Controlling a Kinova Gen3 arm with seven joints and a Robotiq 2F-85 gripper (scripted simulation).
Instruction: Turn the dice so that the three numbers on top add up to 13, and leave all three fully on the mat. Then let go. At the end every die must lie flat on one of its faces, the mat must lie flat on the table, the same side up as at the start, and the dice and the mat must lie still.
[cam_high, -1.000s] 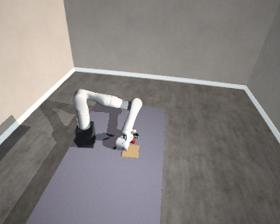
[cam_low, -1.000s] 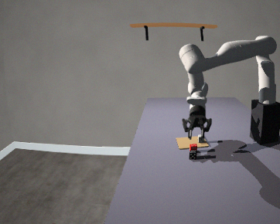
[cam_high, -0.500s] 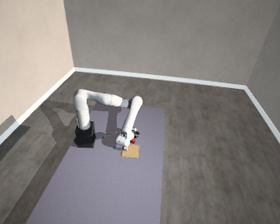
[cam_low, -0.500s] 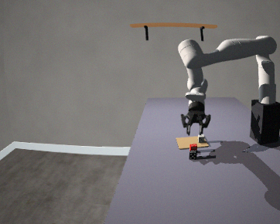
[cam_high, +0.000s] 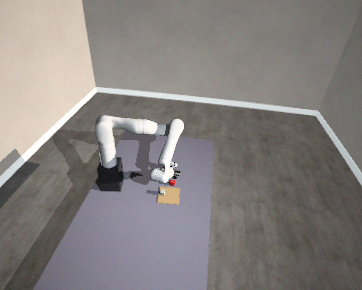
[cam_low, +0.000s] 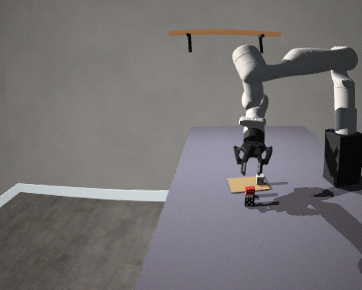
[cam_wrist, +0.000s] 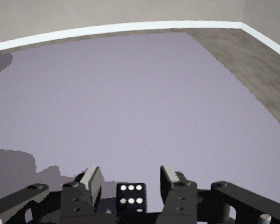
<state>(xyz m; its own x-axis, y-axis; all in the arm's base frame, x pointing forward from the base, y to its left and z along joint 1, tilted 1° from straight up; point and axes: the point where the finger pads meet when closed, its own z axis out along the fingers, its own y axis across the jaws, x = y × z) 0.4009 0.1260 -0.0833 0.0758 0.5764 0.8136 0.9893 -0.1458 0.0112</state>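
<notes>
The black die lies 4 cm to the left of my hand and 9 cm below it. Also, from my hand: tan mat (14 cm to the right, 10 cm below); then red die (3 cm to the right, 9 cm below); then white die (4 cm behind, 14 cm to the right, 8 cm below).
</notes>
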